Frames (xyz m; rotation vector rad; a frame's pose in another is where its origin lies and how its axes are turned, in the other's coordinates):
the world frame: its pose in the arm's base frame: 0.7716 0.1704 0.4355 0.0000 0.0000 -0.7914
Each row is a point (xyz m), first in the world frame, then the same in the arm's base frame.
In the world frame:
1: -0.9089 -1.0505 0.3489
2: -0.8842 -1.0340 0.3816
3: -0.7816 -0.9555 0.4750
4: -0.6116 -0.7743 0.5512
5: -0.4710 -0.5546 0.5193
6: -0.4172 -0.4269 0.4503
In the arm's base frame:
1: -0.6145 0.0786 0.7844
2: -0.5854 0.0726 0.8171
3: -0.4574 0.0548 0.9105
4: -0.2091 0.0612 0.9867
5: 0.0460 0.1156 0.9548
6: 0.1747 0.1671 0.8858

